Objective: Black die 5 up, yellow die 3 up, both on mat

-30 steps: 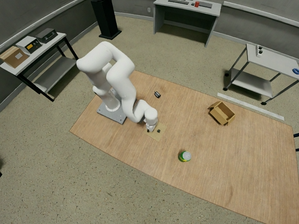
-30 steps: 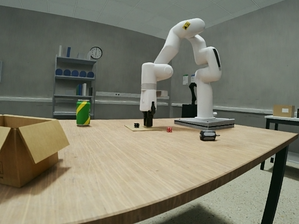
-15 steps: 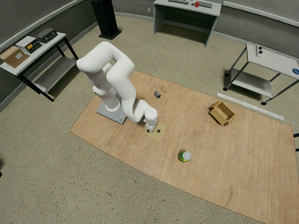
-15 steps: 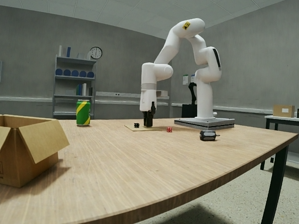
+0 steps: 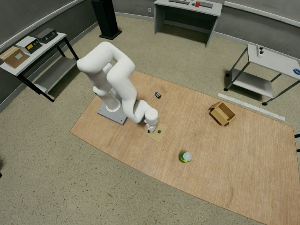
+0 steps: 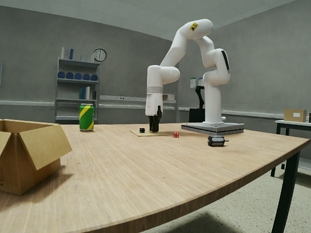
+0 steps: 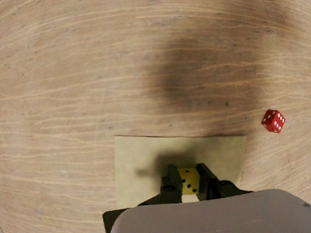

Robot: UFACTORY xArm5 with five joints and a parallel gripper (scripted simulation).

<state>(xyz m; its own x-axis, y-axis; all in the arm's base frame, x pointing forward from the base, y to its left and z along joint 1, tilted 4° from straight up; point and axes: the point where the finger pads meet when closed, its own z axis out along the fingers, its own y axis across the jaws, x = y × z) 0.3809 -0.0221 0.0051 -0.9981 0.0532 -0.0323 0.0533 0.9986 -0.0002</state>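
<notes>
My hand is 10 mm above the yellow die. The rest, counted from my hand: black die: 60 mm ahead, 20 mm below; tan mat: 30 mm below, 30 mm ahead; red die: 120 mm to the left, 50 mm behind, 20 mm below.
</notes>
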